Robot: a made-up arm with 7 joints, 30 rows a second.
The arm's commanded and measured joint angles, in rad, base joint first. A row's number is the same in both.
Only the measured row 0 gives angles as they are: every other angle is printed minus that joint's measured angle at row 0.
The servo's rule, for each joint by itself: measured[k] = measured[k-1] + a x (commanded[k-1-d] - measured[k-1]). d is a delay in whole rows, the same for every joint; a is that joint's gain. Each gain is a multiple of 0.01, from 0.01 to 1. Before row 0 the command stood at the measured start. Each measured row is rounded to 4 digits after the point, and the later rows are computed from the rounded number. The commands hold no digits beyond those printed.
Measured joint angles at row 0:
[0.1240, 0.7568, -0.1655, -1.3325, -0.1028, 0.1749, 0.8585]
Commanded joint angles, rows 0 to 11:
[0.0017, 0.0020, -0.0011, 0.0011, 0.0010, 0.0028, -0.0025]
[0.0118, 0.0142, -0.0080, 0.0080, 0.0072, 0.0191, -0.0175]
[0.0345, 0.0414, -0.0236, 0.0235, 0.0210, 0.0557, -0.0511]
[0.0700, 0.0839, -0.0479, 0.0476, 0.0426, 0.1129, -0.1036]
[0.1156, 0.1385, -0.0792, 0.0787, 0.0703, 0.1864, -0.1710]
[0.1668, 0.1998, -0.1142, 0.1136, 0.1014, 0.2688, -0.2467]
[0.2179, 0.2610, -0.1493, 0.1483, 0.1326, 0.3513, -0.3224]
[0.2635, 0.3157, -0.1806, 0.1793, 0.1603, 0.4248, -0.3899]
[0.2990, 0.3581, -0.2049, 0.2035, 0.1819, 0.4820, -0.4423]
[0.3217, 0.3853, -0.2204, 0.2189, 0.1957, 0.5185, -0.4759]
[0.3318, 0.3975, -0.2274, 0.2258, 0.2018, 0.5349, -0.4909]
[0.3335, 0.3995, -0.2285, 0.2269, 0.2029, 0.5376, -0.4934]
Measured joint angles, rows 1 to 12:
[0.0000, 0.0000, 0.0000, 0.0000, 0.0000, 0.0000, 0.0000]
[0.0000, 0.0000, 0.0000, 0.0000, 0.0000, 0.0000, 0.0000]
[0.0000, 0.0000, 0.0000, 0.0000, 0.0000, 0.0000, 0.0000]
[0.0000, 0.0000, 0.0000, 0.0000, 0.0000, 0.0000, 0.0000]
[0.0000, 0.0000, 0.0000, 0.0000, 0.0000, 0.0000, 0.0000]
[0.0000, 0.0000, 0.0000, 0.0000, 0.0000, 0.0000, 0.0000]
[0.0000, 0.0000, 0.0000, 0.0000, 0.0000, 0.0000, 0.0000]
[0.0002, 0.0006, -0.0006, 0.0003, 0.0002, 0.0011, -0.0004]
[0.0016, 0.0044, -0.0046, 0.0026, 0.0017, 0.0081, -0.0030]
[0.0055, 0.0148, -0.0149, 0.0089, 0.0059, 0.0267, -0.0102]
[0.0132, 0.0341, -0.0327, 0.0205, 0.0140, 0.0603, -0.0242]
[0.0255, 0.0633, -0.0578, 0.0380, 0.0264, 0.1095, -0.0462]
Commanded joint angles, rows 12 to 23:
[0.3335, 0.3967, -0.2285, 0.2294, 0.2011, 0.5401, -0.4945]
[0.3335, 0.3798, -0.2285, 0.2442, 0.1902, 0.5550, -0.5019]
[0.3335, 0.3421, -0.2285, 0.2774, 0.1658, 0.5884, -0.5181]
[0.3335, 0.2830, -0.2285, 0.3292, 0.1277, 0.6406, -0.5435]
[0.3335, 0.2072, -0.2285, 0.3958, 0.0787, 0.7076, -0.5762]
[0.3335, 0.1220, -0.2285, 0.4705, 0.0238, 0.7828, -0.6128]
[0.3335, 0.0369, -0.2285, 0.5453, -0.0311, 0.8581, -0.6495]
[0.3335, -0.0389, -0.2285, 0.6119, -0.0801, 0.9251, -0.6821]
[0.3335, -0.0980, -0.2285, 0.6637, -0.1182, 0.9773, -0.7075]
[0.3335, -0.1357, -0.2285, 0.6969, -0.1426, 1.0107, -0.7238]
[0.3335, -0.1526, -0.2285, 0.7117, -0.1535, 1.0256, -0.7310]
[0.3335, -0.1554, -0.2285, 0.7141, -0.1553, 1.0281, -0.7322]
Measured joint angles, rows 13 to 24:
[0.0425, 0.1015, -0.0883, 0.0607, 0.0429, 0.1716, -0.0763]
[0.0635, 0.1462, -0.1212, 0.0870, 0.0626, 0.2417, -0.1132]
[0.0875, 0.1937, -0.1533, 0.1147, 0.0841, 0.3131, -0.1547]
[0.1129, 0.2397, -0.1812, 0.1413, 0.1056, 0.3790, -0.1978]
[0.1380, 0.2805, -0.2024, 0.1646, 0.1254, 0.4334, -0.2395]
[0.1613, 0.3133, -0.2159, 0.1830, 0.1422, 0.4730, -0.2772]
[0.1820, 0.3374, -0.2227, 0.1962, 0.1556, 0.4982, -0.3096]
[0.2002, 0.3540, -0.2258, 0.2062, 0.1656, 0.5145, -0.3373]
[0.2162, 0.3612, -0.2273, 0.2176, 0.1710, 0.5303, -0.3620]
[0.2303, 0.3559, -0.2279, 0.2355, 0.1699, 0.5530, -0.3854]
[0.2427, 0.3355, -0.2282, 0.2636, 0.1606, 0.5872, -0.4091]
[0.2536, 0.2996, -0.2284, 0.3033, 0.1426, 0.6342, -0.4342]

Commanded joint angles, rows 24 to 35:
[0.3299, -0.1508, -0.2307, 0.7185, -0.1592, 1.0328, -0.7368]
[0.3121, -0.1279, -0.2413, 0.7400, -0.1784, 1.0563, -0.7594]
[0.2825, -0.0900, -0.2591, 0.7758, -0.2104, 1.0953, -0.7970]
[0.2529, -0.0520, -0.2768, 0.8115, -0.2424, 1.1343, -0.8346]
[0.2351, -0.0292, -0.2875, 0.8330, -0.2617, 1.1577, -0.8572]
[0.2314, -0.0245, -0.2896, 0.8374, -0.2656, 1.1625, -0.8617]
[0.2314, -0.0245, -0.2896, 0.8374, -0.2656, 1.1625, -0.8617]
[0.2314, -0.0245, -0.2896, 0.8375, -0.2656, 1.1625, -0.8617]
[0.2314, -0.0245, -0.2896, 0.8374, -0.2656, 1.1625, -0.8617]
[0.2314, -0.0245, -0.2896, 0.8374, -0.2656, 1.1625, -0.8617]
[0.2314, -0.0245, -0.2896, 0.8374, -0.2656, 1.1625, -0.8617]
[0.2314, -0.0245, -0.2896, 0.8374, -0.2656, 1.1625, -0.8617]
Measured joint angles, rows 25 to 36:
[0.2632, 0.2499, -0.2285, 0.3535, 0.1165, 0.6922, -0.4610]
[0.2716, 0.1903, -0.2285, 0.4110, 0.0840, 0.7569, -0.4893]
[0.2790, 0.1261, -0.2285, 0.4713, 0.0479, 0.8225, -0.5182]
[0.2855, 0.0634, -0.2285, 0.5290, 0.0114, 0.8829, -0.5466]
[0.2913, 0.0077, -0.2285, 0.5794, -0.0225, 0.9327, -0.5732]
[0.2964, -0.0372, -0.2285, 0.6191, -0.0513, 0.9689, -0.5969]
[0.3009, -0.0703, -0.2285, 0.6476, -0.0742, 0.9920, -0.6172]
[0.3044, -0.0928, -0.2297, 0.6689, -0.0929, 1.0079, -0.6351]
[0.3053, -0.1026, -0.2360, 0.6902, -0.1117, 1.0268, -0.6537]
[0.3026, -0.0991, -0.2485, 0.7159, -0.1334, 1.0535, -0.6752]
[0.2966, -0.0859, -0.2638, 0.7446, -0.1574, 1.0850, -0.6991]
[0.2892, -0.0700, -0.2766, 0.7711, -0.1803, 1.1134, -0.7228]

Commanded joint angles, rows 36 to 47:
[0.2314, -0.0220, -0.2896, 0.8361, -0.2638, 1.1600, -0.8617]
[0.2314, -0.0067, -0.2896, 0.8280, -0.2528, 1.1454, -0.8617]
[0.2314, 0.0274, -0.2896, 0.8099, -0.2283, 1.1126, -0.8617]
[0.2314, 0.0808, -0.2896, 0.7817, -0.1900, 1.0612, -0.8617]
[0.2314, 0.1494, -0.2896, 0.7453, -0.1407, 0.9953, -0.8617]
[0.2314, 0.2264, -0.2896, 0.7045, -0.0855, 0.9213, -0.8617]
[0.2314, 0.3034, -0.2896, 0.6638, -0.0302, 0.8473, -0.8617]
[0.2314, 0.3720, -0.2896, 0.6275, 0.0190, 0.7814, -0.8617]
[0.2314, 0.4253, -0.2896, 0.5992, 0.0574, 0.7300, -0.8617]
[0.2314, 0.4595, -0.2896, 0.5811, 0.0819, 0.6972, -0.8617]
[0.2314, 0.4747, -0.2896, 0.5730, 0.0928, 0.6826, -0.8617]
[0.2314, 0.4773, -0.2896, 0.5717, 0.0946, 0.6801, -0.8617]
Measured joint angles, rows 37 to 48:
[0.2823, -0.0573, -0.2836, 0.7910, -0.1991, 1.1325, -0.7436]
[0.2762, -0.0481, -0.2868, 0.8049, -0.2137, 1.1442, -0.7613]
[0.2708, -0.0415, -0.2883, 0.8147, -0.2251, 1.1513, -0.7764]
[0.2661, -0.0367, -0.2890, 0.8215, -0.2340, 1.1557, -0.7892]
[0.2619, -0.0333, -0.2893, 0.8263, -0.2410, 1.1584, -0.8001]
[0.2582, -0.0308, -0.2895, 0.8296, -0.2464, 1.1600, -0.8093]
[0.2550, -0.0290, -0.2896, 0.8319, -0.2506, 1.1610, -0.8172]
[0.2522, -0.0270, -0.2896, 0.8332, -0.2535, 1.1606, -0.8239]
[0.2497, -0.0213, -0.2896, 0.8316, -0.2533, 1.1547, -0.8296]
[0.2475, -0.0077, -0.2896, 0.8251, -0.2478, 1.1383, -0.8344]
[0.2456, 0.0171, -0.2896, 0.8121, -0.2351, 1.1082, -0.8385]
[0.2439, 0.0541, -0.2896, 0.7921, -0.2143, 1.0642, -0.8420]

